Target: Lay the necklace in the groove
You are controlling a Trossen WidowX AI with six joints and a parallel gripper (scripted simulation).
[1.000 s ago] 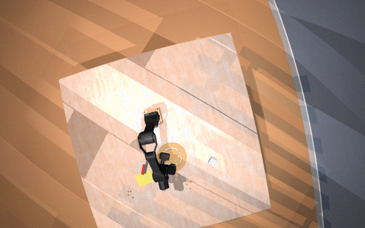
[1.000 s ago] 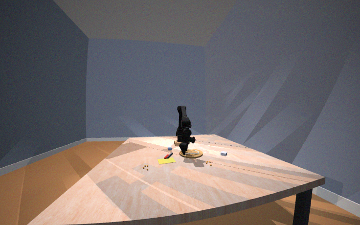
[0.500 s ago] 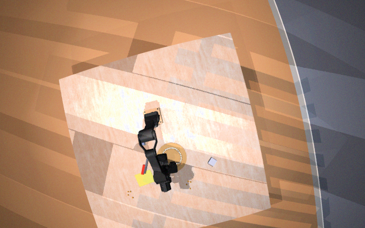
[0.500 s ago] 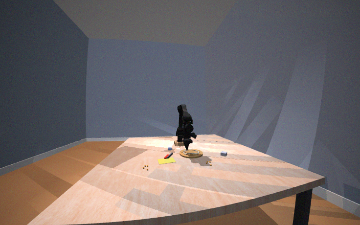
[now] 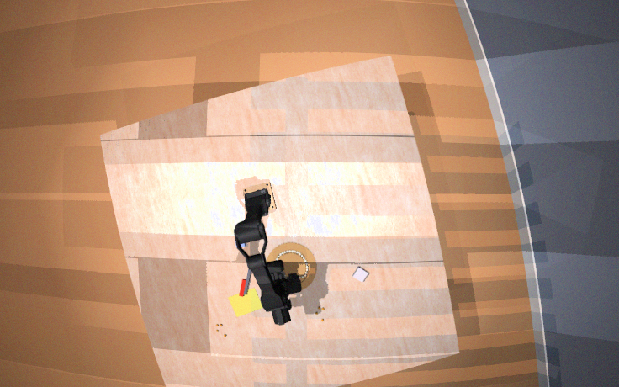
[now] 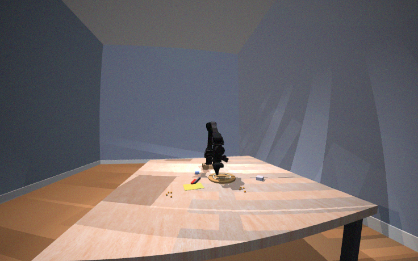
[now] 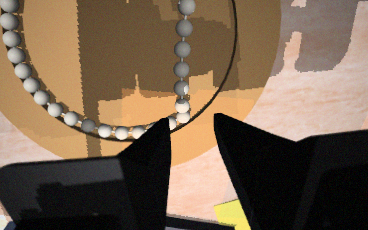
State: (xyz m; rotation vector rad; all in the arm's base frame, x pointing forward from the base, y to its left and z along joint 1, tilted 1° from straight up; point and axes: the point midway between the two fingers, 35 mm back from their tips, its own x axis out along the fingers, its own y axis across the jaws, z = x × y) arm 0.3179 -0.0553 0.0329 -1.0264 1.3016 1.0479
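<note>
The round bead board is 50 mm to the left of my gripper tip, 30 mm below it and 30 mm behind it. Round my gripper tip: blue block 200 mm behind, 90 mm to the right, 30 mm below; then yellow note 180 mm to the right, 40 mm below, 40 mm ahead; then red marker 150 mm to the right, 40 mm below, 30 mm behind.
</note>
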